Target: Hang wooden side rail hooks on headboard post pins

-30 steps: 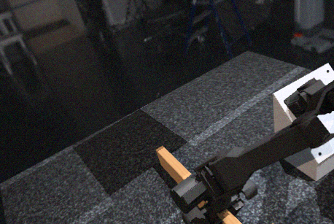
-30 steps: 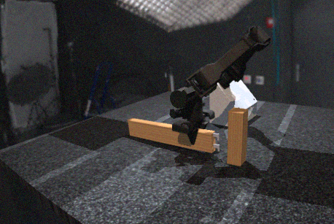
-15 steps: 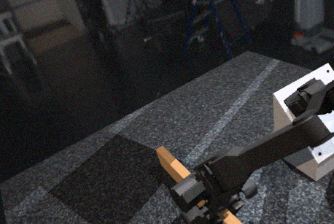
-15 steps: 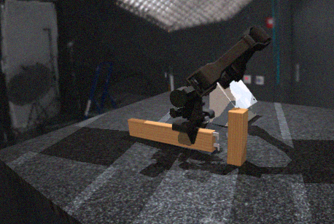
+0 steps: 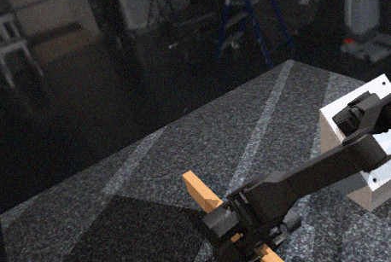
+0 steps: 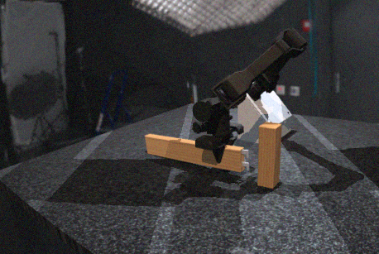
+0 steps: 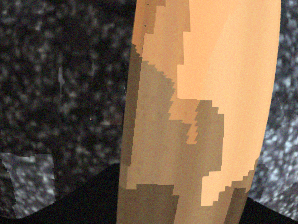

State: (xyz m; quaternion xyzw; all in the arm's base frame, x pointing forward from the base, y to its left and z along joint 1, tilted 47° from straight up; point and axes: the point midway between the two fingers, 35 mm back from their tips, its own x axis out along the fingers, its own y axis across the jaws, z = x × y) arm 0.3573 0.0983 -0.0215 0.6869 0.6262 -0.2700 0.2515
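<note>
My gripper tip is 1 cm short of the wooden headboard post, 16 cm to the right of it and 4 cm below it.
</note>
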